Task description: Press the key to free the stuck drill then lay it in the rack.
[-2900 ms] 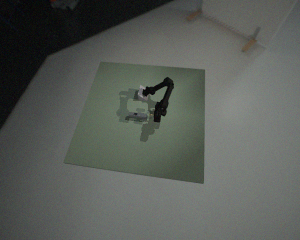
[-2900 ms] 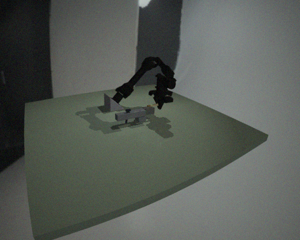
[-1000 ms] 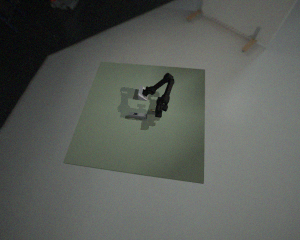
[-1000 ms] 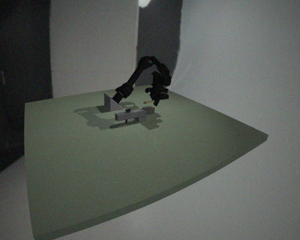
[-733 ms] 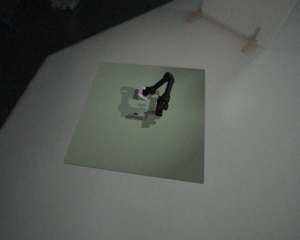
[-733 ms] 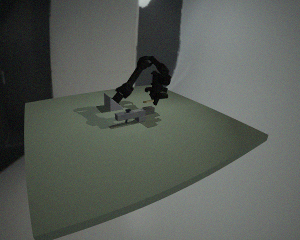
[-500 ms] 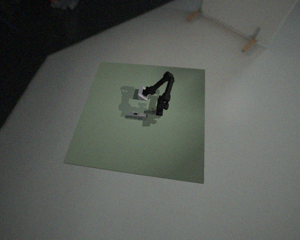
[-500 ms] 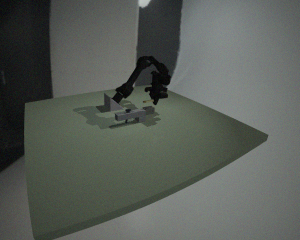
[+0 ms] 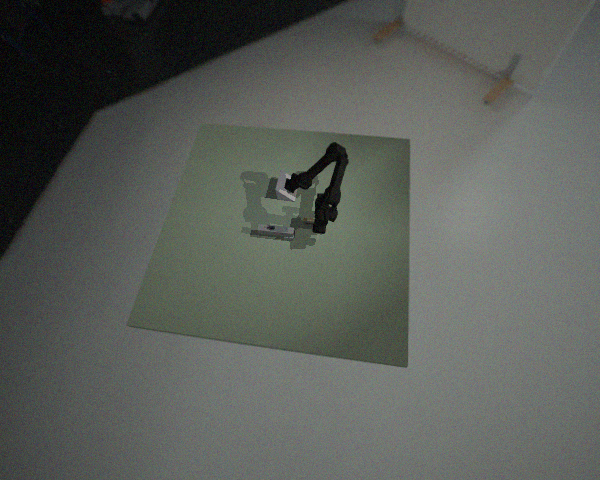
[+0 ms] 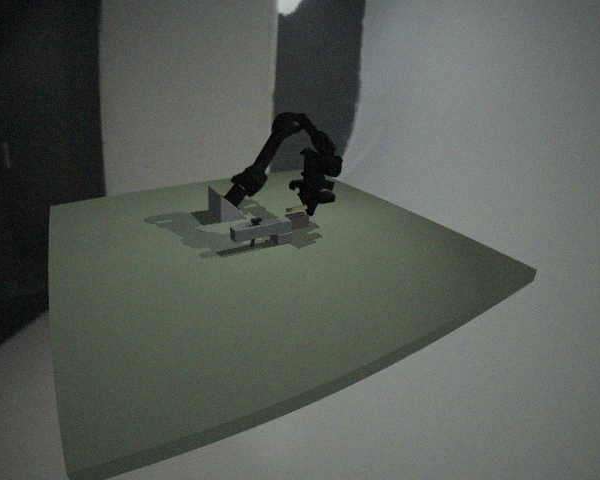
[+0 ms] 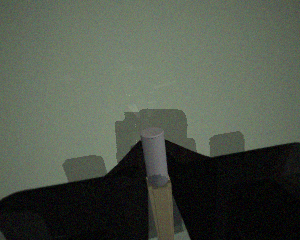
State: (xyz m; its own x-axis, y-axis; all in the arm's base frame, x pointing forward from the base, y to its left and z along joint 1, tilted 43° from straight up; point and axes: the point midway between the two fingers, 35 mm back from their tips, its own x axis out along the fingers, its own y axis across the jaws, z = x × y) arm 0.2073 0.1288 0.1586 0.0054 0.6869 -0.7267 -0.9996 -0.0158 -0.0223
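Right now the drill is 4 cm to the right of my gripper tip and 3 cm above it. Round my gripper tip: rack (5 cm to the right, 1 cm below); grey block (21 cm to the right, 8 cm ahead, 1 cm above); dark key (24 cm to the right, 8 cm ahead, 2 cm above).
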